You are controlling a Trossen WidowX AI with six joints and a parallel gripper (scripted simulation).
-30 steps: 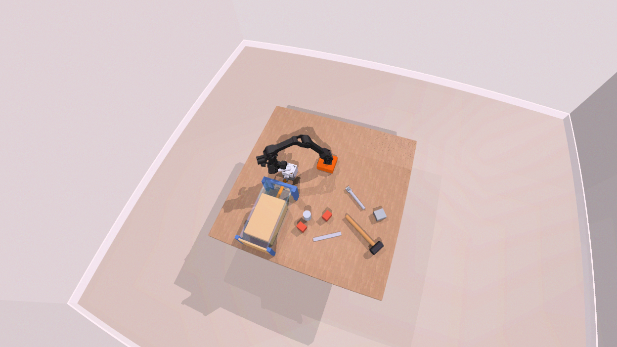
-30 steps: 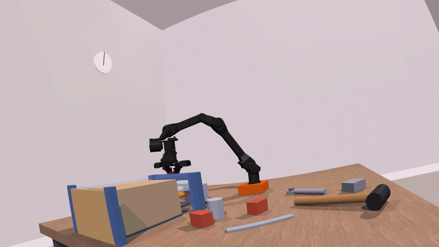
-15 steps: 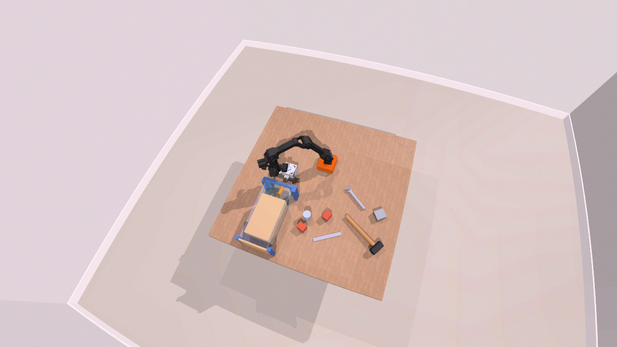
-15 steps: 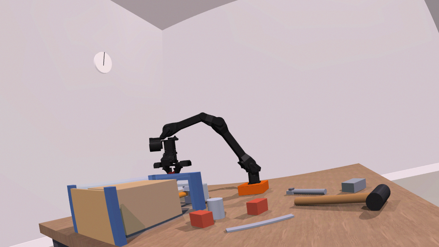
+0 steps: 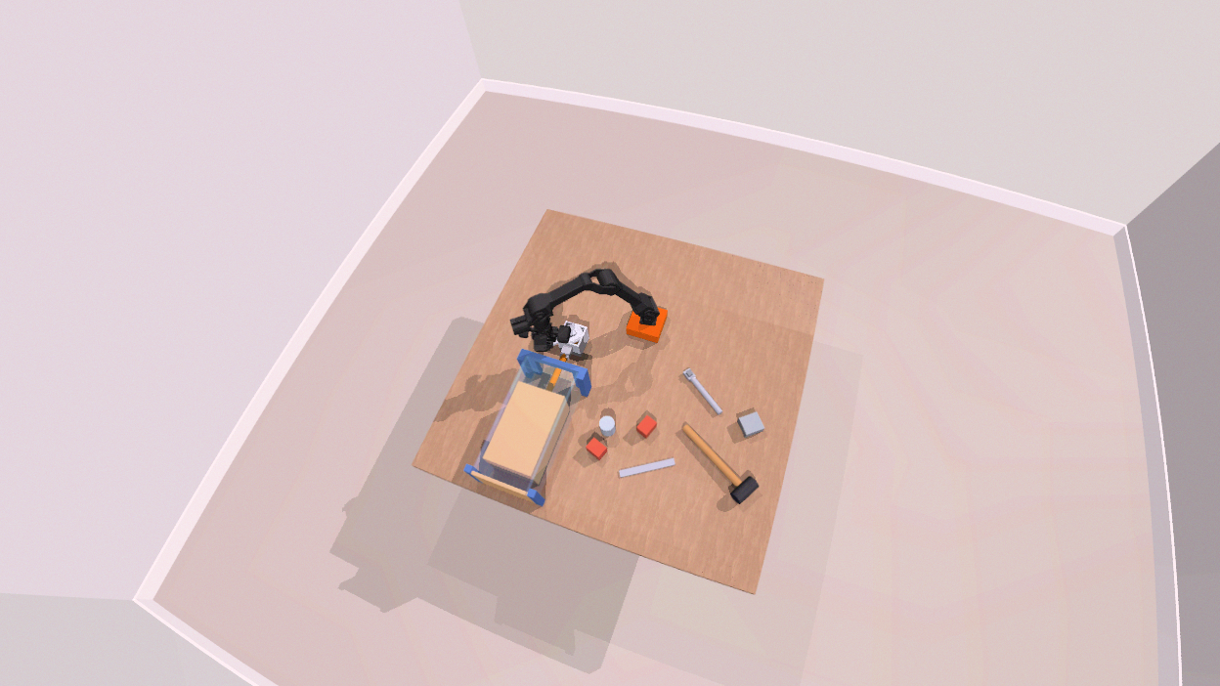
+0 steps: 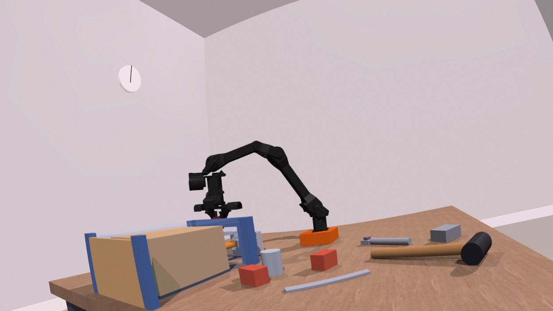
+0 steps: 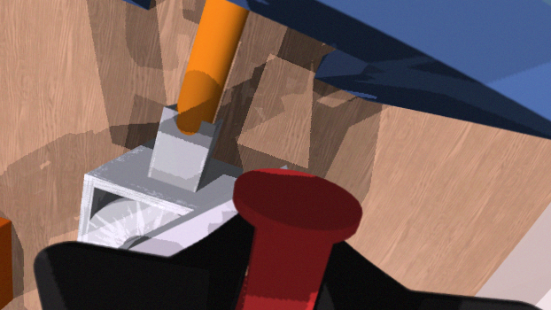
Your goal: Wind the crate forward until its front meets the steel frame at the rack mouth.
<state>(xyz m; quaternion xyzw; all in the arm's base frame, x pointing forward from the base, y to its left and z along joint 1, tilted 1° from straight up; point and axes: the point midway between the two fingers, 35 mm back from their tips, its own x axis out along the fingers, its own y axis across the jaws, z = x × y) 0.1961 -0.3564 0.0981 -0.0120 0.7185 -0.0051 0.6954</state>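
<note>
Now: gripper tip 90 mm short of the blue frame bar, 50 mm to the right of it and 10 mm above it. Also, from my gripper tip: grey winch handle 20 mm behind, 30 mm to the left, 10 mm below; then red knob 20 mm above; then grey winch 80 mm behind, 70 mm to the left, 80 mm below.
</note>
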